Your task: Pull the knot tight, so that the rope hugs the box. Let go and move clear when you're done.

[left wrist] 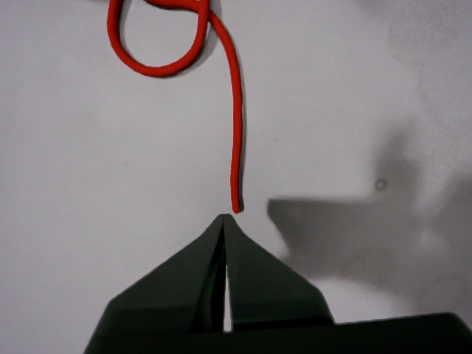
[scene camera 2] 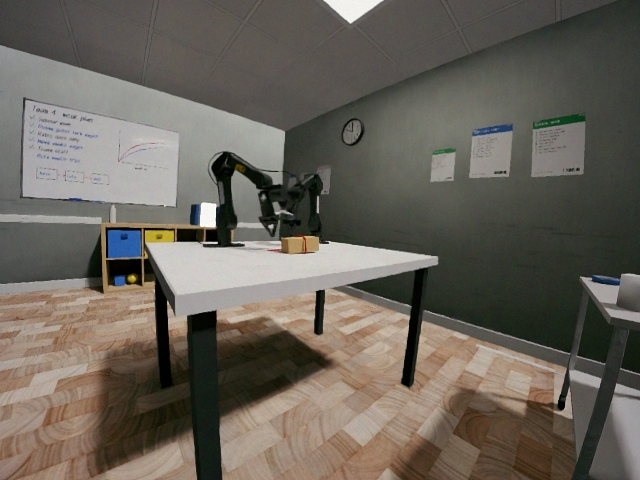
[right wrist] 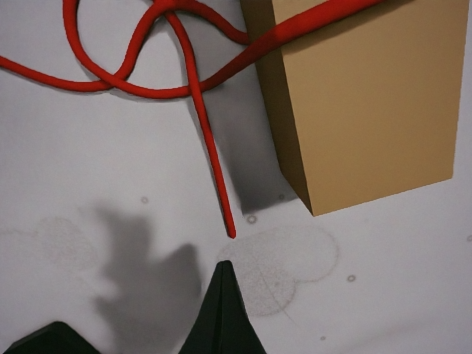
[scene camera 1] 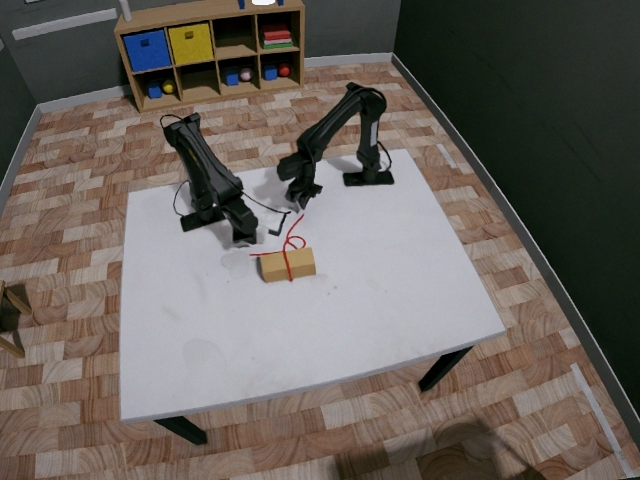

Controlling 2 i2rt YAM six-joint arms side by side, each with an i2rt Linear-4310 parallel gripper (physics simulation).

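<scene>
The tan box (scene camera 1: 302, 265) (scene camera 2: 292, 245) (right wrist: 370, 115) lies on the table. The red rope (scene camera 1: 287, 264) (scene camera 2: 305, 243) (left wrist: 236, 125) (right wrist: 207, 131) passes over its middle. Beside the box, on the arms' side, the rope crosses itself with an open rounded loop, and its two ends lie spread apart. My left gripper (left wrist: 225, 223) is shut and empty, its tips just short of one rope end and apart from it. My right gripper (right wrist: 226, 267) is shut and empty, its tips a little short of the other end. Whether the rope touches the box all round is hidden.
The white table (scene camera 1: 310, 341) (scene camera 2: 310, 266) carries both arm bases. The two forearms reach in close to each other behind the box in scene camera 1. A shelf unit (scene camera 1: 217, 59) stands beyond the table, and a small side table stands at the right of scene camera 2.
</scene>
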